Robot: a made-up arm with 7 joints. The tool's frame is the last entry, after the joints. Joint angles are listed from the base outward. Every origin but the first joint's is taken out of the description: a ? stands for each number. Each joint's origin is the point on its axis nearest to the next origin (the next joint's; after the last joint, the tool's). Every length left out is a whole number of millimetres.
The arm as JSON. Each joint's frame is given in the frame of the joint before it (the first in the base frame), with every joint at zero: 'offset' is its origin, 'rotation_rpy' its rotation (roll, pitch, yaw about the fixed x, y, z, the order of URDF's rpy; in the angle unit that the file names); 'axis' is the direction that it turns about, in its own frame. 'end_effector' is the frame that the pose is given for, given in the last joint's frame.
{
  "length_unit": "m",
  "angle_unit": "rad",
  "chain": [
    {
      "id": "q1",
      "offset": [
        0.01,
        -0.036,
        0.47
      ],
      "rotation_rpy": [
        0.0,
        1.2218,
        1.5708
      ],
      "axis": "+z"
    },
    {
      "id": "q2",
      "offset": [
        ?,
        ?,
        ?
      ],
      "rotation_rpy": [
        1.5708,
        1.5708,
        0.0
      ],
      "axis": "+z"
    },
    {
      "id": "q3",
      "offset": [
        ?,
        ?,
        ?
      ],
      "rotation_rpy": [
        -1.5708,
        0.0,
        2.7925
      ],
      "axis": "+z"
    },
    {
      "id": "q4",
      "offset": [
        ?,
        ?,
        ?
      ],
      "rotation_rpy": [
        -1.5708,
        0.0,
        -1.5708
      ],
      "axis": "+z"
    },
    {
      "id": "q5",
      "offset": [
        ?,
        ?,
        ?
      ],
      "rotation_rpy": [
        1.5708,
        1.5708,
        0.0
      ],
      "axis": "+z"
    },
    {
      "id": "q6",
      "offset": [
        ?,
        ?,
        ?
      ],
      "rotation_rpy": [
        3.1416,
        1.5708,
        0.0
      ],
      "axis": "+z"
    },
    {
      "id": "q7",
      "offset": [
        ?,
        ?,
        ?
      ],
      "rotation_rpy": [
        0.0,
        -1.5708,
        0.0
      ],
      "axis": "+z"
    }
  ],
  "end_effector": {
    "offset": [
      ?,
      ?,
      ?
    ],
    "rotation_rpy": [
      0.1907,
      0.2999,
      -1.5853
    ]
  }
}
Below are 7 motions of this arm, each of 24 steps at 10 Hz.
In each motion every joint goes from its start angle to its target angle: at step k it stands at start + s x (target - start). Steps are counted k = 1, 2, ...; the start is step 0. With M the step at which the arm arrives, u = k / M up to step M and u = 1 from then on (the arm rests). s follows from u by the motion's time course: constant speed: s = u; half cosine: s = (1 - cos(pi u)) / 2; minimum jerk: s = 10 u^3 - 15 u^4 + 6 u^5.
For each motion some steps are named. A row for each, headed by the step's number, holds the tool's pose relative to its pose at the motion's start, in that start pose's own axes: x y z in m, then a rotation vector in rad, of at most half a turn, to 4 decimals.
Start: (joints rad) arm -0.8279 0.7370 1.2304 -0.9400 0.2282 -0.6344 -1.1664
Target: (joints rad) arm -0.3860 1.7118 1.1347 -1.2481 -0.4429 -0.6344 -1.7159
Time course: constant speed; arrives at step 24
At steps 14, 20, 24:
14: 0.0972 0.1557 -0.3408 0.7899 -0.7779 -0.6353
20: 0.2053 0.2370 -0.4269 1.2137 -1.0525 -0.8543
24: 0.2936 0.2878 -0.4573 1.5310 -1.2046 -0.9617

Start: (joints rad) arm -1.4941 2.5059 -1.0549 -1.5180 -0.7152 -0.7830 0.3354
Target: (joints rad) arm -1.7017 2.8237 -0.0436 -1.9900 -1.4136 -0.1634 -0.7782
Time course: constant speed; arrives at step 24
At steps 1, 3, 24:
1: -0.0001 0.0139 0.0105 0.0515 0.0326 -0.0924
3: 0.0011 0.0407 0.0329 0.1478 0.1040 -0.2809
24: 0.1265 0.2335 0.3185 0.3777 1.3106 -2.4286

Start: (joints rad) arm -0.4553 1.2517 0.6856 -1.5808 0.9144 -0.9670 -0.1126
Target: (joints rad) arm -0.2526 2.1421 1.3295 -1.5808 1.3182 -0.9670 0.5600
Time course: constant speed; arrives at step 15
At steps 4, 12, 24:
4: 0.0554 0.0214 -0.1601 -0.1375 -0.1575 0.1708
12: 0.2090 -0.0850 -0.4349 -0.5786 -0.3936 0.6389
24: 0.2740 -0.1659 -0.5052 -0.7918 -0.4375 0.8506

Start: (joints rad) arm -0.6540 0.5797 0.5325 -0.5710 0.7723 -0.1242 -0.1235
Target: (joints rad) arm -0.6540 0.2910 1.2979 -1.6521 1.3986 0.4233 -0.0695
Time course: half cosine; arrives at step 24
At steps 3, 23, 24:
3: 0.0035 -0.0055 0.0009 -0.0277 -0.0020 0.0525
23: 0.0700 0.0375 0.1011 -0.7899 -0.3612 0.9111
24: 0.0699 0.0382 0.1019 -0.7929 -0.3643 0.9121

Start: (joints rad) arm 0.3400 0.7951 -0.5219 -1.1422 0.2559 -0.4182 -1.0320
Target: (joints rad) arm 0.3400 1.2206 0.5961 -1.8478 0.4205 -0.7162 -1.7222
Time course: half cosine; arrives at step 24
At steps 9, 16, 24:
9: -0.0854 0.1119 -0.0543 0.5173 0.0889 -0.1843
16: -0.1822 0.3275 -0.0762 1.2865 0.2090 -0.5796
24: -0.2073 0.4617 -0.0523 1.7332 0.2678 -0.8352

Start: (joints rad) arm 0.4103 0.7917 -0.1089 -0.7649 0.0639 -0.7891 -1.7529
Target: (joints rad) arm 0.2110 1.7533 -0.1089 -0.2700 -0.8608 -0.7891 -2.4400
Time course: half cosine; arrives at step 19
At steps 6, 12, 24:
6: -0.1578 -0.0417 -0.0286 0.0851 -0.2313 -0.4812
12: -0.5073 0.0078 -0.0807 0.1289 -0.7500 -1.4130
24: -0.7004 0.1334 -0.0908 0.0257 -1.1405 -1.8849

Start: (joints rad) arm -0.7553 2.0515 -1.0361 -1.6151 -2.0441 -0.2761 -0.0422
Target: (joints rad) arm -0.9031 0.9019 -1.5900 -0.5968 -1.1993 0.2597 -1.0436
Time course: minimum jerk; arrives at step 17
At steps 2, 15, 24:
2: 0.0052 0.0021 -0.0068 0.0052 0.0041 0.0061
15: 0.0805 0.3694 -0.4324 0.1157 0.1416 -0.1193
24: 0.0774 0.3757 -0.4361 0.1134 0.1424 -0.1287

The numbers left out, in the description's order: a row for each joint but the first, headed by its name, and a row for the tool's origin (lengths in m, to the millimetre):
q2: -0.01 0.01 0.0
q3: 0.186 0.454 0.0
q4: -0.02 -0.07 0.0
q5: -0.06 0.23 0.0
q6: 0.02 0.0 0.0
q7: -0.04 0.02 0.0
tool: 0.02 -0.01 0.0

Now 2 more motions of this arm.
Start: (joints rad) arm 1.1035 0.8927 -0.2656 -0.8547 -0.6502 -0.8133 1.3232
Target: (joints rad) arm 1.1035 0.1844 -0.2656 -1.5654 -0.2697 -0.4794 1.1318
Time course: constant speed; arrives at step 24
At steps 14, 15, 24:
14: 0.0494 -0.2701 -0.1854 -0.2686 -0.4883 0.2794
15: 0.0570 -0.2904 -0.1931 -0.2868 -0.5207 0.3053
24: 0.1447 -0.4653 -0.2266 -0.4506 -0.7934 0.5618

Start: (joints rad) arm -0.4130 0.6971 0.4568 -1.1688 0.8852 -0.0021 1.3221
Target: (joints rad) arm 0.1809 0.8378 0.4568 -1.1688 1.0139 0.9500 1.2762
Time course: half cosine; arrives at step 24
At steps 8, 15, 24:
8: 0.0477 0.0129 0.0808 0.3347 0.0054 0.0234
15: 0.1192 0.0006 0.2192 0.9178 -0.0015 0.1169
24: 0.1599 -0.0293 0.3063 1.3150 -0.0171 0.2268

